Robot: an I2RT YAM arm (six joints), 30 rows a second.
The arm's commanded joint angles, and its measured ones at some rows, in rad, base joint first. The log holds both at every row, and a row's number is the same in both.
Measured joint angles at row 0:
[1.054 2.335 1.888 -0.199 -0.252 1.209]
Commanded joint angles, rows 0 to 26:
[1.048 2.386 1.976 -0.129 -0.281 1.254]
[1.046 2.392 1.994 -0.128 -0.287 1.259]
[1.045 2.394 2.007 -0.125 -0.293 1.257]
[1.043 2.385 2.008 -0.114 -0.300 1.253]
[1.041 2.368 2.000 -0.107 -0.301 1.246]
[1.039 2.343 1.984 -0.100 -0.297 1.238]
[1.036 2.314 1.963 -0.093 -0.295 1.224]
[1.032 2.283 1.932 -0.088 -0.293 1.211]
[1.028 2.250 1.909 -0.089 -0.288 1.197]
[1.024 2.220 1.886 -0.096 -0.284 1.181]
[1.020 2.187 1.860 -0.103 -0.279 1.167]
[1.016 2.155 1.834 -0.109 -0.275 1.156]
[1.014 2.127 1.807 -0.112 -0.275 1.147]
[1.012 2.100 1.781 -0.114 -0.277 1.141]
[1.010 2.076 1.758 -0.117 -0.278 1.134]
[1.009 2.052 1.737 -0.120 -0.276 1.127]
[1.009 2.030 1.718 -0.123 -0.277 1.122]
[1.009 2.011 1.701 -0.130 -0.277 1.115]
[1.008 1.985 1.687 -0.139 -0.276 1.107]
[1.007 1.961 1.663 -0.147 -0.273 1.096]
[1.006 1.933 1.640 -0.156 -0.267 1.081]
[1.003 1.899 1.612 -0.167 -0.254 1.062]
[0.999 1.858 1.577 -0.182 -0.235 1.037]
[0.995 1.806 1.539 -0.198 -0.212 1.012]
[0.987 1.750 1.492 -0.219 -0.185 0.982]
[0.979 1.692 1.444 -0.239 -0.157 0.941]
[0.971 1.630 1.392 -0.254 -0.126 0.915]
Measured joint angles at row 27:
[0.998 1.806 1.526 -0.166 -0.242 1.050]
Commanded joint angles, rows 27 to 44:
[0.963 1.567 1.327 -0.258 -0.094 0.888]
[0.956 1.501 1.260 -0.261 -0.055 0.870]
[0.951 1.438 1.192 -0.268 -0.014 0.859]
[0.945 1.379 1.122 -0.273 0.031 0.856]
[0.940 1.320 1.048 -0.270 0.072 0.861]
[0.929 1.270 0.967 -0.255 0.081 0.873]
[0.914 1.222 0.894 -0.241 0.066 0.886]
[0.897 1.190 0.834 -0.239 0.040 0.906]
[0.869 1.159 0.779 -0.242 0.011 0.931]
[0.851 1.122 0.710 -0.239 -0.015 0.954]
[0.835 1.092 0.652 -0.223 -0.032 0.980]
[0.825 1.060 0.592 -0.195 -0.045 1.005]
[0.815 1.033 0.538 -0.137 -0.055 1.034]
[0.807 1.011 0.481 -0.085 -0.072 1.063]
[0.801 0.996 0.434 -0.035 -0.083 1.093]
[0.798 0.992 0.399 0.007 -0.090 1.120]
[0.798 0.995 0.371 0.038 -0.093 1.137]
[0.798 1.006 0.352 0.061 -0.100 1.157]
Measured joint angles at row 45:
[0.804 1.018 0.423 -0.126 -0.057 1.043]
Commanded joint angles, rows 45 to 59:
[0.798 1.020 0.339 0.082 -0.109 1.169]
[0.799 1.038 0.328 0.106 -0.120 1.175]
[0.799 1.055 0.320 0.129 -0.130 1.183]
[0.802 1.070 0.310 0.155 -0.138 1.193]
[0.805 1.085 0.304 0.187 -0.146 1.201]
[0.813 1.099 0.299 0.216 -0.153 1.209]
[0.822 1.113 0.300 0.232 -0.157 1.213]
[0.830 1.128 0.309 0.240 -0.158 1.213]
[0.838 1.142 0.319 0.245 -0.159 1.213]
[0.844 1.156 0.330 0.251 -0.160 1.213]
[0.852 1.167 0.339 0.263 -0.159 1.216]
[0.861 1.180 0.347 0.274 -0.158 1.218]
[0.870 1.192 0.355 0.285 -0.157 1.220]
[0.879 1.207 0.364 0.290 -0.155 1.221]
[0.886 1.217 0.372 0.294 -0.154 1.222]
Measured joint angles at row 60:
[0.858 1.183 0.327 0.215 -0.150 1.205]
